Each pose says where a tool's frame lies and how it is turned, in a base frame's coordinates. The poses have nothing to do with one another.
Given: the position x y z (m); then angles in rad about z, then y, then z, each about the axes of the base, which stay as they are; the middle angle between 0 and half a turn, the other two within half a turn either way.
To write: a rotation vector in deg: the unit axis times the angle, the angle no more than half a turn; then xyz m. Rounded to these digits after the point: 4 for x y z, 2 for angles.
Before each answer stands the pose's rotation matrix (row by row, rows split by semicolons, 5 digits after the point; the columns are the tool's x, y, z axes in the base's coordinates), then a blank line. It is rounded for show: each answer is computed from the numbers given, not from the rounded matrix.
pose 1, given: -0.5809, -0.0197, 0.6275, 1.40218, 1.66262, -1.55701
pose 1, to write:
0.98551 0.16905 0.01373; 0.02898 -0.08807 -0.99569; -0.16711 0.98166 -0.09169

94.94, 8.68, -6.73, -0.5809, -0.0197, 0.6275
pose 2, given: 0.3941, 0.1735, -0.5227, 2.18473, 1.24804, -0.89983
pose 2, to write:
0.52659 -0.61240 0.58964; 0.65132 -0.15512 -0.74278; 0.54634 0.77518 0.31718

76.03, 2.17, 63.30, 0.3941, 0.1735, -0.5227
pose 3, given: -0.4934, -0.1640, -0.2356, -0.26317, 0.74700, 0.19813
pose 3, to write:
0.74581 -0.00292 0.66615; -0.11560 0.98425 0.13374; -0.65605 -0.17675 0.73373

-9.79, 41.67, -3.55, -0.4934, -0.1640, -0.2356
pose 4, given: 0.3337, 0.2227, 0.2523, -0.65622, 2.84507, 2.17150
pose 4, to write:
0.93160 -0.32379 -0.16516; -0.28022 -0.92918 0.24104; -0.23151 -0.17828 -0.95636

-164.75, 26.07, 17.12, 0.3337, 0.2227, 0.2523
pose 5, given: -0.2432, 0.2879, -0.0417, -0.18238, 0.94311, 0.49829
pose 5, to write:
0.59399 -0.37644 0.71097; 0.11670 0.91474 0.38683; -0.79596 -0.14680 0.58727

-18.11, 51.14, 16.73, -0.2432, 0.2879, -0.0417
